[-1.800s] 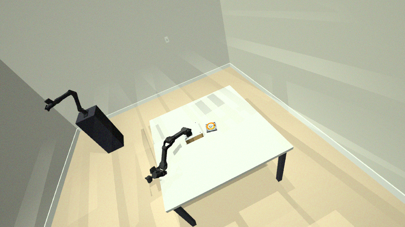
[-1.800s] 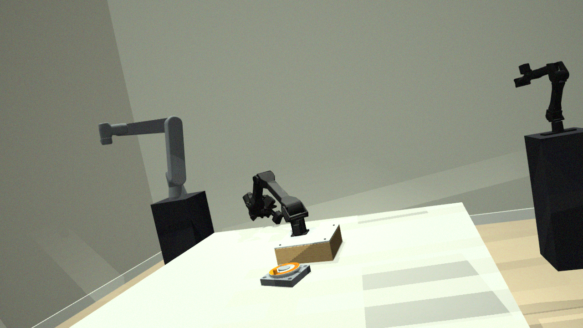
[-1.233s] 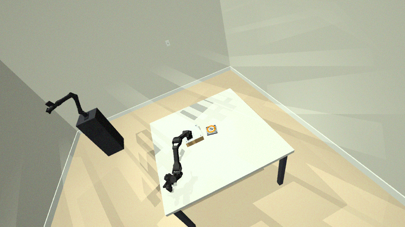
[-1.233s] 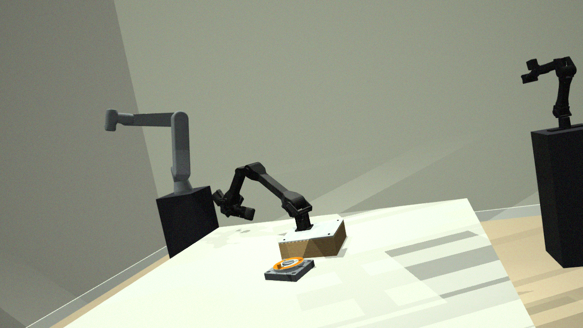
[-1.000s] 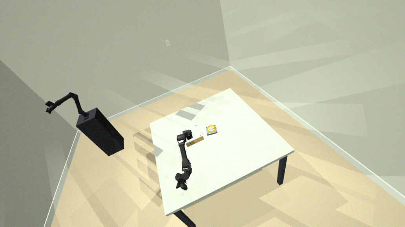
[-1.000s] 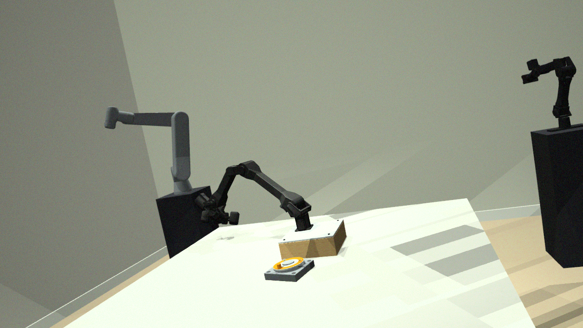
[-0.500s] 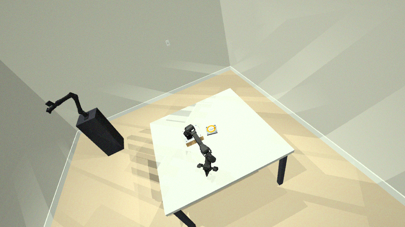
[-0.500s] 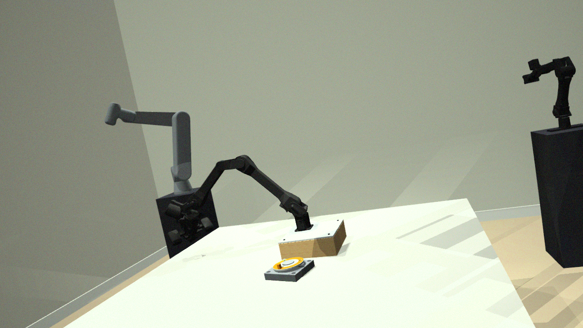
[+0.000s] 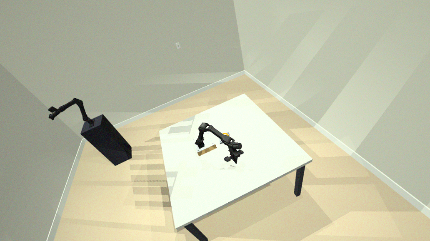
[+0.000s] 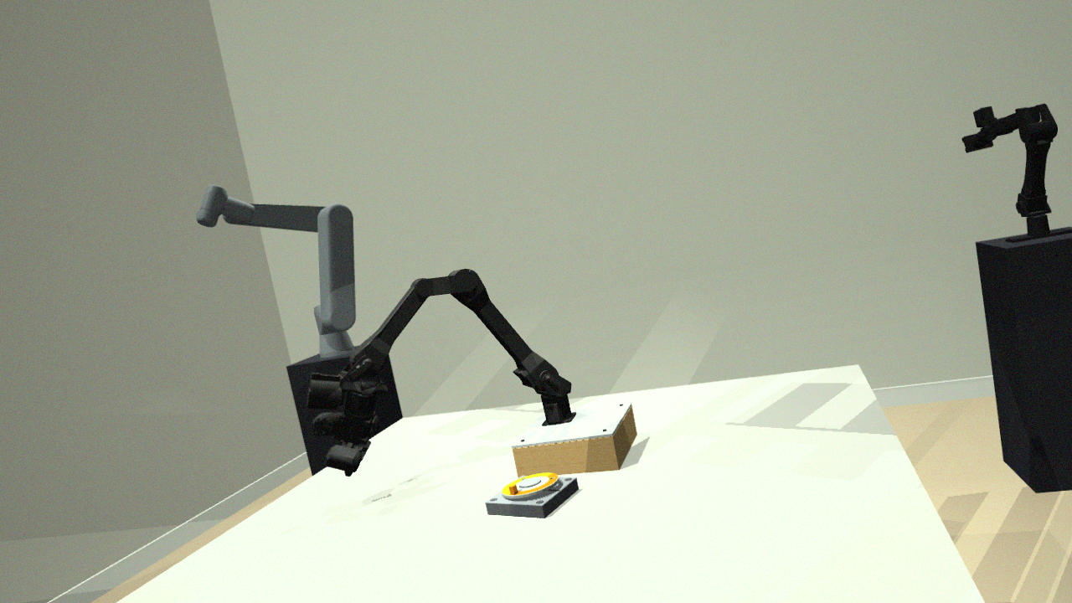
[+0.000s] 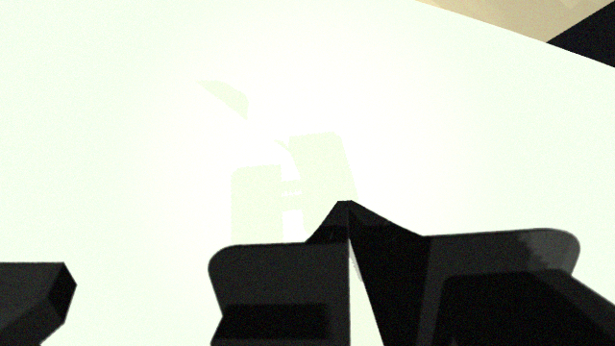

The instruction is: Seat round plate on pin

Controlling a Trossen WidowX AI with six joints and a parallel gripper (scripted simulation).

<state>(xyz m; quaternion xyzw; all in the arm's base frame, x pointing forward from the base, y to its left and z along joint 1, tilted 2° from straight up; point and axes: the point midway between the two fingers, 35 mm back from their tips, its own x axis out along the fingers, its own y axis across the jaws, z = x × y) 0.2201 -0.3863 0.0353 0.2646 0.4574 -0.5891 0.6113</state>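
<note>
The round orange plate is 70 mm ahead of my gripper tip, 400 mm to the left of it and 30 mm below it. From my gripper tip the other things lie so: grey square base: 50 mm ahead, 400 mm to the left, 40 mm below.
</note>
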